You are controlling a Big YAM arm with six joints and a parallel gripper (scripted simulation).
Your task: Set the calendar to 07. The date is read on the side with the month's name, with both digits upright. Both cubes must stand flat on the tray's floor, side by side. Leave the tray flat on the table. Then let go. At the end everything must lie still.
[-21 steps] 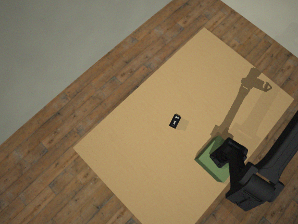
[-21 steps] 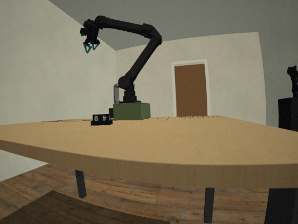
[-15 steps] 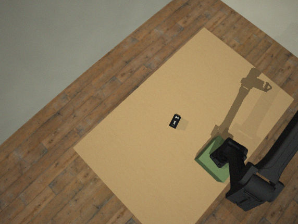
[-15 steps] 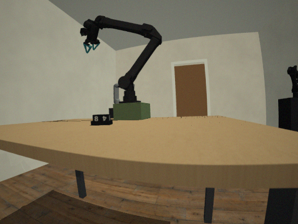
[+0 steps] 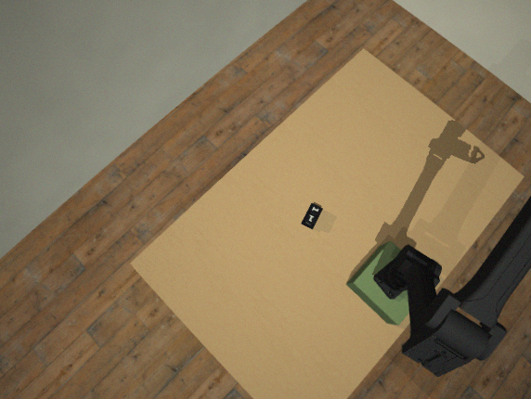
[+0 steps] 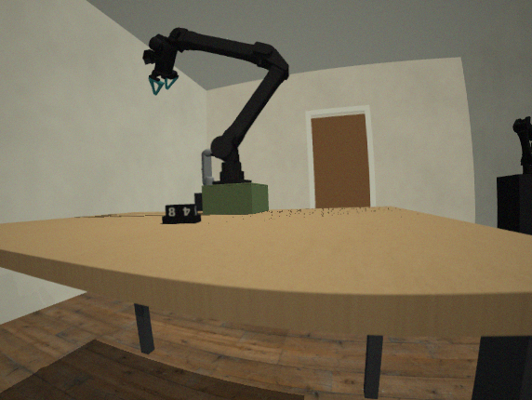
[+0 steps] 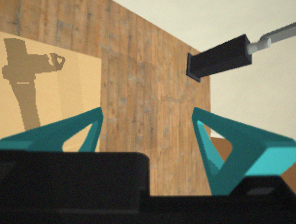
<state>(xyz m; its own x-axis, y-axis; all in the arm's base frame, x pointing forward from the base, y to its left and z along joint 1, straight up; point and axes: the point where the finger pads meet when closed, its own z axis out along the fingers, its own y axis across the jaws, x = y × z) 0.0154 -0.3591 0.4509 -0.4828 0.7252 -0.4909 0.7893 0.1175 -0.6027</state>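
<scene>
My gripper is now 52 cm above the digit cube, 40 cm to the right of it and 30 cm short of it. The rest, counted from my hand: black calendar tray: 54 cm below, 42 cm to the left, 30 cm ahead.
</scene>
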